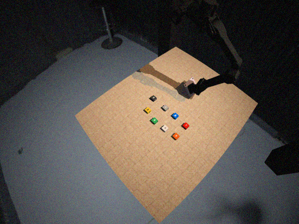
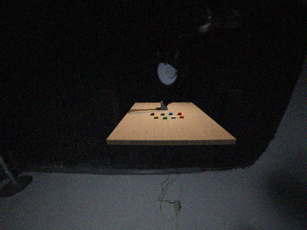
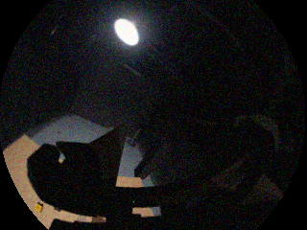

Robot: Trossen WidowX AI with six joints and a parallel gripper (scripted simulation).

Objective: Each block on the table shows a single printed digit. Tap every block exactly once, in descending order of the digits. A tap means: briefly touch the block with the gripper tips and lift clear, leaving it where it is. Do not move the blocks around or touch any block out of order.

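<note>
The blue block lies 600 mm below my gripper tip, 260 mm to the left of it and 190 mm ahead of it. From my gripper tip the other things lie so: dark grey block 600 mm below, 210 mm ahead, 60 mm to the left; then yellow block 600 mm below, 300 mm ahead, 110 mm to the left; then green block 600 mm below, 320 mm ahead, 200 mm to the left.
</note>
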